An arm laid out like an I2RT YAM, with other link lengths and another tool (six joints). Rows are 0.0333 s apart.
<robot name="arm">
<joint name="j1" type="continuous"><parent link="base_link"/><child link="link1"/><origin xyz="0 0 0.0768"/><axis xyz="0 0 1"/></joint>
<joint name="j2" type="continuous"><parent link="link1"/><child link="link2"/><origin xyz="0.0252 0.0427 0.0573" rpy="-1.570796 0 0"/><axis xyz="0 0 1"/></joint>
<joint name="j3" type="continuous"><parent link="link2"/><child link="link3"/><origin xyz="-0.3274 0 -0.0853" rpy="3.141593 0 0"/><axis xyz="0 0 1"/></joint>
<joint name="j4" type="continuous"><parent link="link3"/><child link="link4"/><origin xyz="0.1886 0.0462 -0.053"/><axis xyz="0 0 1"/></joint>
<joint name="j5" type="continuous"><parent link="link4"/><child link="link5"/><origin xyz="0.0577 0.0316 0.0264" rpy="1.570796 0 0"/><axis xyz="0 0 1"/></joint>
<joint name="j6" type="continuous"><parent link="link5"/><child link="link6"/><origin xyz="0.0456 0 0.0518" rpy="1.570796 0 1.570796"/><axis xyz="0 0 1"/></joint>
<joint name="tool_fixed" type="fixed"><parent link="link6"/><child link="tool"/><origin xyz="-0.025 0.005 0.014" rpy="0 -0.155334 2.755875"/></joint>
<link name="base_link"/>
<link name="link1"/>
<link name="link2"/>
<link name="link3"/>
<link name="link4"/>
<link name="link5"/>
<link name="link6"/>
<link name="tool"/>
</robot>
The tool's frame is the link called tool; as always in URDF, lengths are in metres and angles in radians. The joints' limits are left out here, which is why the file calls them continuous.
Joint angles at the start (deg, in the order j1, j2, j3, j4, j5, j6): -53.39, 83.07, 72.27, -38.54, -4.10, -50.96
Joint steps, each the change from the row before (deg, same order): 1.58, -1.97, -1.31, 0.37, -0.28, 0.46; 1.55, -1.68, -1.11, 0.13, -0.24, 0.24; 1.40, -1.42, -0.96, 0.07, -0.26, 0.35; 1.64, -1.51, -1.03, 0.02, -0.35, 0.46; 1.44, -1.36, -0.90, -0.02, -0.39, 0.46; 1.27, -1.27, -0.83, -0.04, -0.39, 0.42; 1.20, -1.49, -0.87, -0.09, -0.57, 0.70; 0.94, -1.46, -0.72, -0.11, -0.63, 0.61; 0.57, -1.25, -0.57, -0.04, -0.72, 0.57; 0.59, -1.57, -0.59, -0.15, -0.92, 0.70
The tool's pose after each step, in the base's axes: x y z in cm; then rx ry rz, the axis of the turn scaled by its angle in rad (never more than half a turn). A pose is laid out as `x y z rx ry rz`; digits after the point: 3 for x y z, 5 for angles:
13.260 -16.766 35.467 1.28981 1.88114 -0.27991
13.210 -15.749 35.563 1.25906 1.88478 -0.26261
13.159 -14.866 35.615 1.23445 1.88784 -0.24444
13.104 -13.891 35.645 1.20750 1.89250 -0.22105
13.013 -13.027 35.664 1.18437 1.89600 -0.19819
12.882 -12.248 35.671 1.16387 1.89880 -0.17685
12.656 -11.408 35.706 1.14717 1.89654 -0.15088
12.377 -10.657 35.777 1.13192 1.89149 -0.12694
12.103 -10.070 35.854 1.12144 1.88351 -0.10493
11.723 -9.365 35.977 1.10962 1.87233 -0.07825

